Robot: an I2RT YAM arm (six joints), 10 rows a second.
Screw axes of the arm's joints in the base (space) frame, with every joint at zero. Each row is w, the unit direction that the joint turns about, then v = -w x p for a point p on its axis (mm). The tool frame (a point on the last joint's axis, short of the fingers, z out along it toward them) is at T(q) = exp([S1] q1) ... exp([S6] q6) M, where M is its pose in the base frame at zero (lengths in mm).
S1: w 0 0 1 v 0 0 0
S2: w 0 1 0 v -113.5 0 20
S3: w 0 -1 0 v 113.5 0 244
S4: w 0 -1 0 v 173.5 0 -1
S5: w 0 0 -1 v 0 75 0
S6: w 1 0 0 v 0 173.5 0
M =
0 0 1 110.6
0 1 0 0
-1 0 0 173.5
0 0 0 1
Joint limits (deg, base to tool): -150..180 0..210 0..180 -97..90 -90..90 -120..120
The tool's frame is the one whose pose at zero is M.
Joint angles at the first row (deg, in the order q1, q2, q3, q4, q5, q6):
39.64, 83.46, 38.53, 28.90, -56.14, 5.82
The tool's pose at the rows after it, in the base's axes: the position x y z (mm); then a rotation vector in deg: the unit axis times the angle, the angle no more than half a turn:
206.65 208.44 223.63 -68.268 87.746 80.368
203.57 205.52 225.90 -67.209 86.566 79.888
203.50 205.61 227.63 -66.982 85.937 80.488
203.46 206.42 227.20 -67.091 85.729 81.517
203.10 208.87 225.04 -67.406 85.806 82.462
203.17 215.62 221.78 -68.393 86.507 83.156
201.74 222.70 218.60 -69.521 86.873 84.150
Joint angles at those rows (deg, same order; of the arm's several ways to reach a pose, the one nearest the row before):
39.64, 81.92, 37.40, 30.99, -53.69, 7.35
39.64, 80.78, 36.20, 33.12, -52.93, 8.29
39.64, 80.74, 36.17, 34.16, -53.27, 9.11
39.72, 81.10, 36.12, 35.04, -53.94, 9.91
40.11, 81.84, 36.12, 35.82, -54.33, 10.47
41.10, 83.30, 36.99, 35.24, -54.28, 10.20
42.30, 84.65, 37.65, 35.14, -54.33, 10.20

